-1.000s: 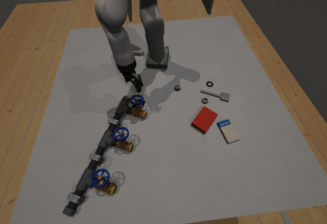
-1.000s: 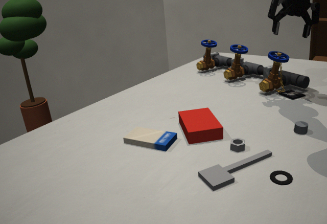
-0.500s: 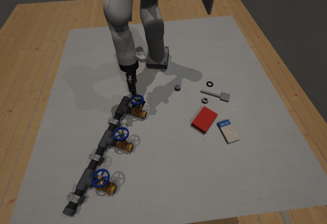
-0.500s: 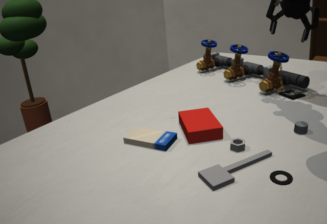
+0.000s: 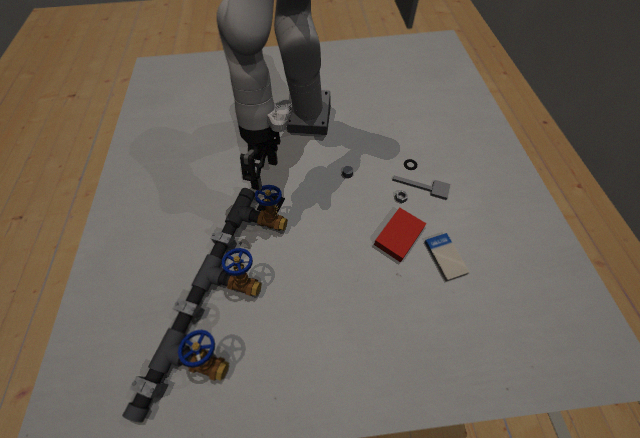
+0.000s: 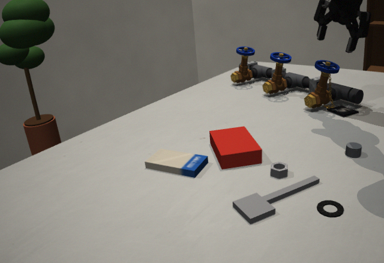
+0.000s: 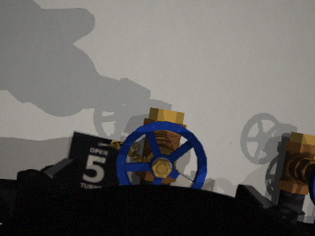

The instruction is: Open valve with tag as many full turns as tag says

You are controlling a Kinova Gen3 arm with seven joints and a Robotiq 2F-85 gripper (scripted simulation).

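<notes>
My hand is 180 mm above the black tag and 20 mm past it. The rest, counted from my hand: red block (310 mm to the left, 170 mm below, 150 mm ahead); small grey cylinder (230 mm to the left, 170 mm below, 80 mm behind); grey paddle-shaped tool (440 mm to the left, 180 mm below, 20 mm ahead).
</notes>
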